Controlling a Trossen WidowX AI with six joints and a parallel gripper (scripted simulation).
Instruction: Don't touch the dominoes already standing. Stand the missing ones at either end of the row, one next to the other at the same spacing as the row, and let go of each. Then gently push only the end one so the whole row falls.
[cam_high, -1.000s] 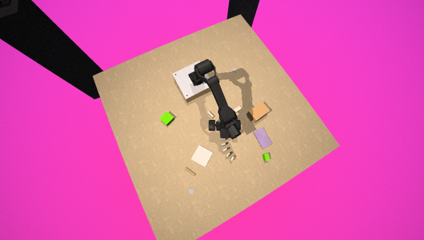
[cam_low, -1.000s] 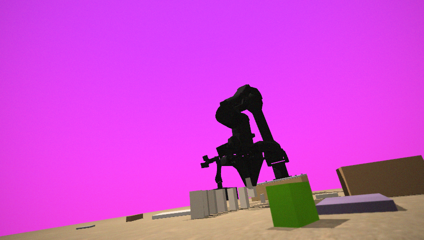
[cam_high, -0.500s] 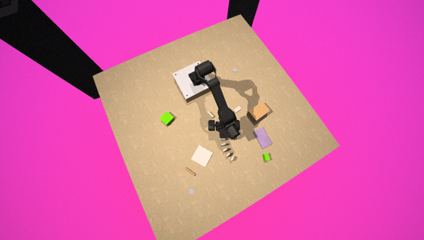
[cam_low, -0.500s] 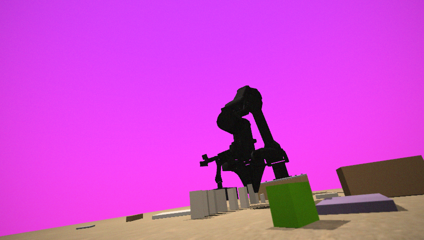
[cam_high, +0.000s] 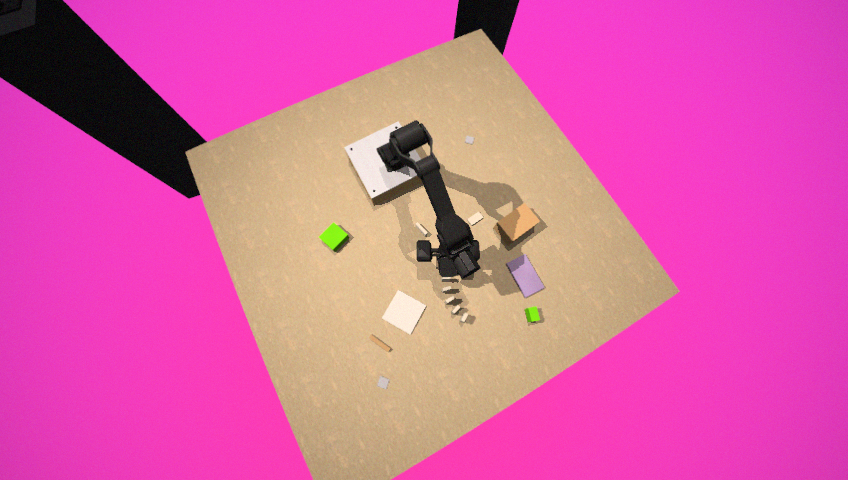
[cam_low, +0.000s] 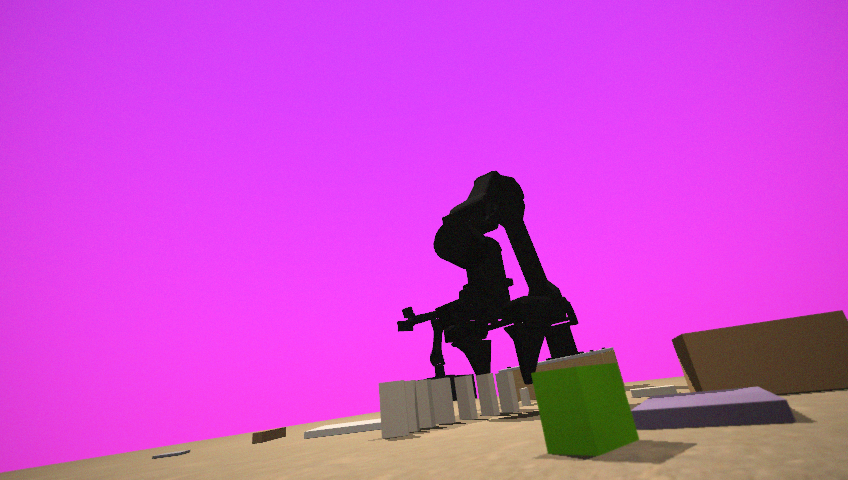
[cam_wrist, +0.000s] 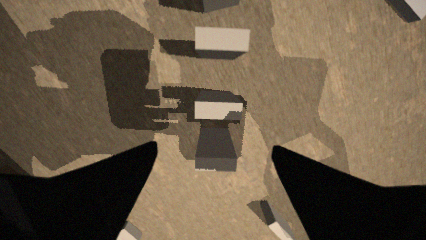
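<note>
The orange box lies 20 mm behind my gripper tip and 270 mm to the left of it. Round my gripper tip: white tile (110 mm ahead, 180 mm to the right, 30 mm below); purple slab (150 mm ahead, 230 mm to the left, 30 mm below); small green cube (270 mm ahead, 190 mm to the left, 10 mm below).
</note>
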